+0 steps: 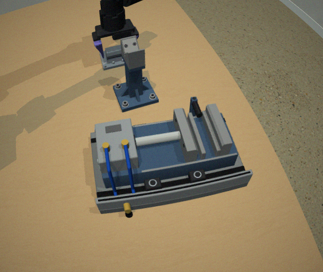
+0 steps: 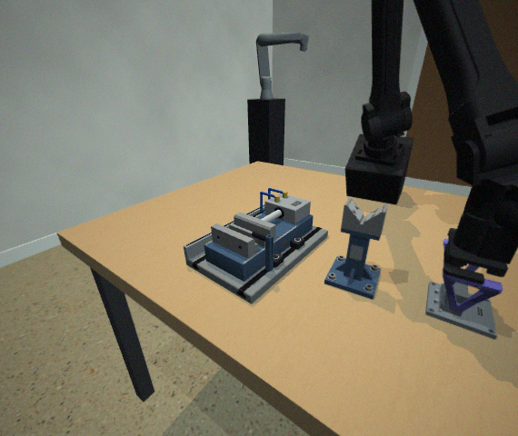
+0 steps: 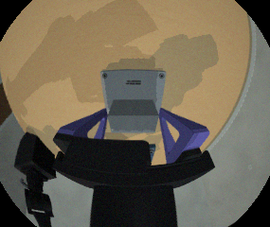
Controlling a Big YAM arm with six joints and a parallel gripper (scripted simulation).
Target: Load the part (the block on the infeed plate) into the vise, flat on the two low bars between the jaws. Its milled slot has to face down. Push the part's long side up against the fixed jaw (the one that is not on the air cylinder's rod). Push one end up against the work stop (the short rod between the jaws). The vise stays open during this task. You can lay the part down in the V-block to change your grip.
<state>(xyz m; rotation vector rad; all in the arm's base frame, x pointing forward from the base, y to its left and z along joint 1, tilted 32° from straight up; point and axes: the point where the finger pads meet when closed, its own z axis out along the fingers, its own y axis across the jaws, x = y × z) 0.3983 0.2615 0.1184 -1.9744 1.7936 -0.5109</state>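
The grey part lies 10 mm to the right of my hand. Also, from my hand: infeed plate 30 mm below, 10 mm to the left; v-block stand 160 mm to the right, 30 mm ahead, 30 mm above; black work stop 320 mm to the right, 130 mm ahead, 60 mm above.
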